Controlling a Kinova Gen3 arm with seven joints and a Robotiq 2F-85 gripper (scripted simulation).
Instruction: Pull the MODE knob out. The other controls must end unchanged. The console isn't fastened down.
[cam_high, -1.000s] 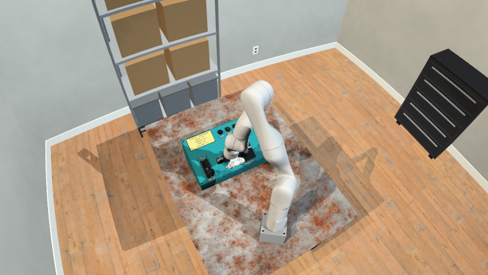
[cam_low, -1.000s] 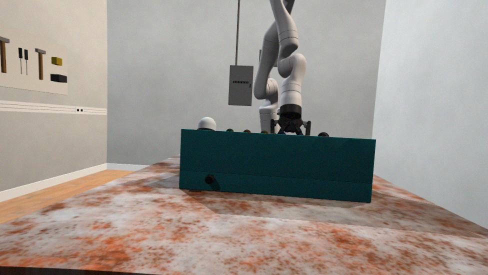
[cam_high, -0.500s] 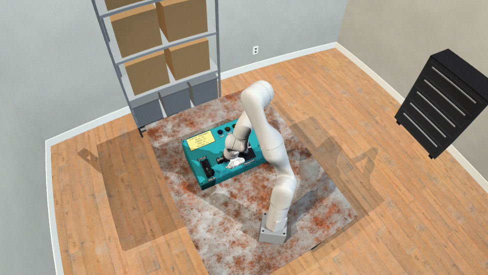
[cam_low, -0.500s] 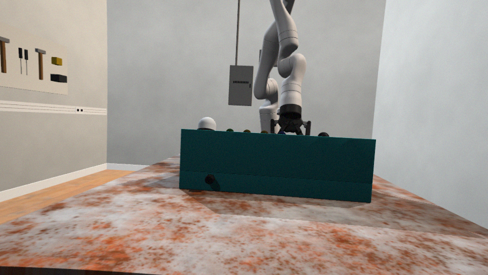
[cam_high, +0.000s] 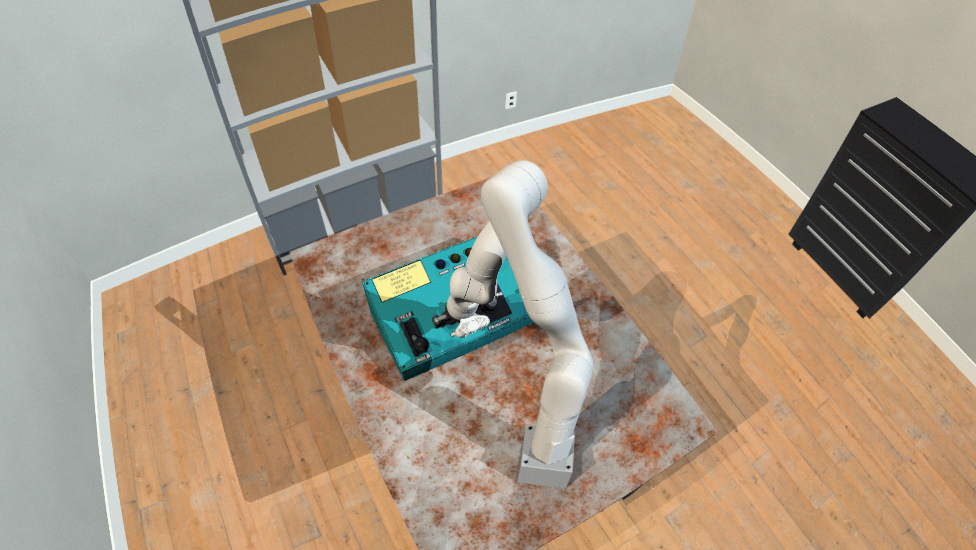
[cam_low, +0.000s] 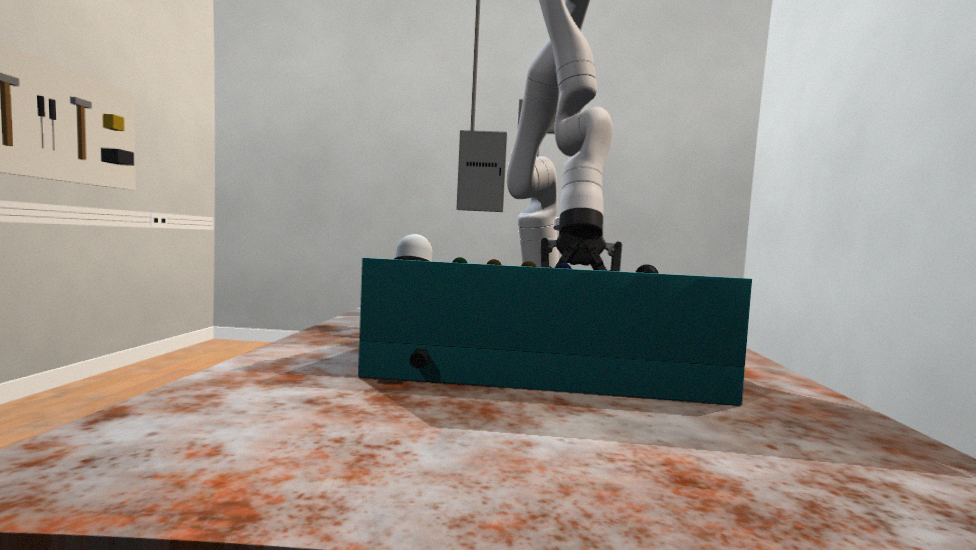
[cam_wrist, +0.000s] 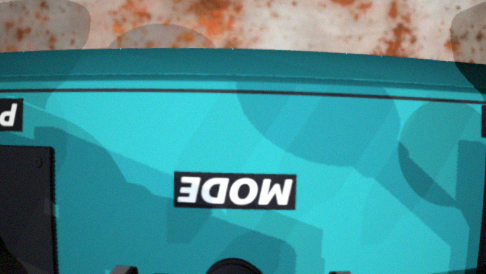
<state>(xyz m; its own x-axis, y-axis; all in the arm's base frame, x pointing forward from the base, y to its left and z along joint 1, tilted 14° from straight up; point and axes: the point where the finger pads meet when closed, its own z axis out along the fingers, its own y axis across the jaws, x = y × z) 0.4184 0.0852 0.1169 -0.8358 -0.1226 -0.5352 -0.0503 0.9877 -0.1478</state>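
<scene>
My gripper is now 10 mm above the mode knob. The rest, counted from my hand: program dial: 10 mm ahead, 110 mm to the right, 10 mm below; then hold lever: 20 mm behind, 120 mm to the left; then check switch: 10 mm ahead, 240 mm to the right, 10 mm below.
</scene>
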